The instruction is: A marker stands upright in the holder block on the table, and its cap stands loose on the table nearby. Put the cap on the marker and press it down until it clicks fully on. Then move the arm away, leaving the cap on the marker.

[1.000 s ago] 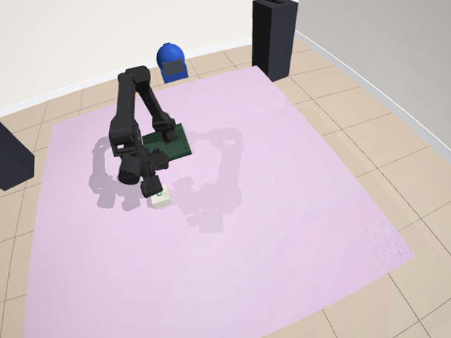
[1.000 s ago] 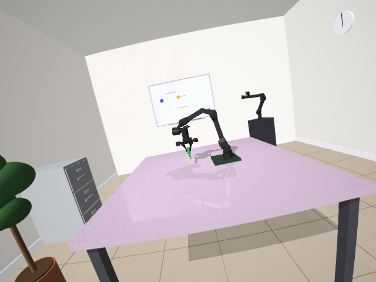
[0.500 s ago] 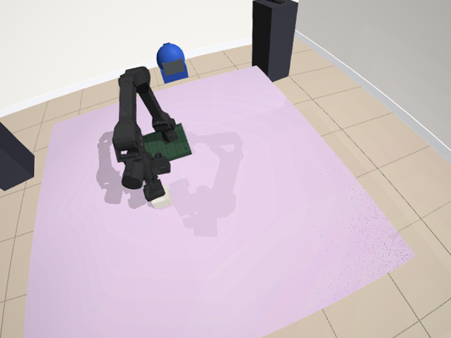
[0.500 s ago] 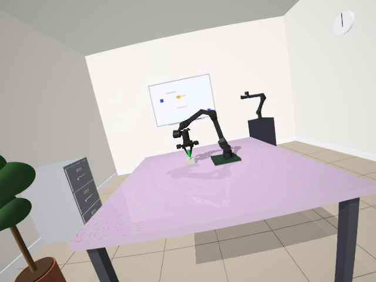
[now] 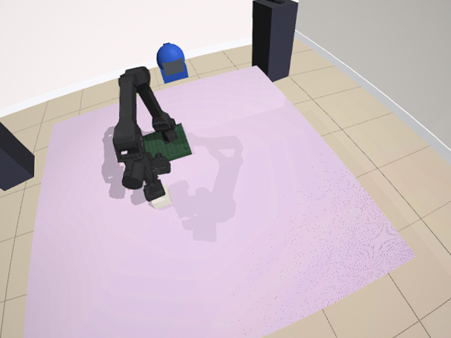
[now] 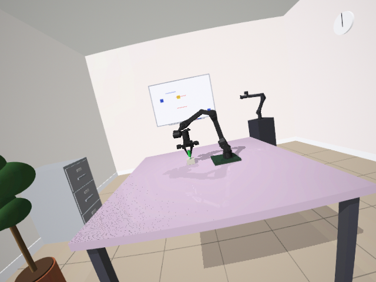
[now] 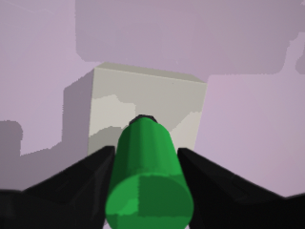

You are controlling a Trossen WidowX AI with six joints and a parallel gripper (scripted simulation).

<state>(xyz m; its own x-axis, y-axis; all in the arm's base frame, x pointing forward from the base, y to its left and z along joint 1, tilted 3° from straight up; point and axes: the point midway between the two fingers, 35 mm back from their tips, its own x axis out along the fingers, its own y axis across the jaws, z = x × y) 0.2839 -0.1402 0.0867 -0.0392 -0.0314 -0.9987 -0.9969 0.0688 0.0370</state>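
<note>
Now: the green marker right at my gripper tip. Also, from my gripper tip: holder block 60 mm below; then green cap 10 mm above.
</note>
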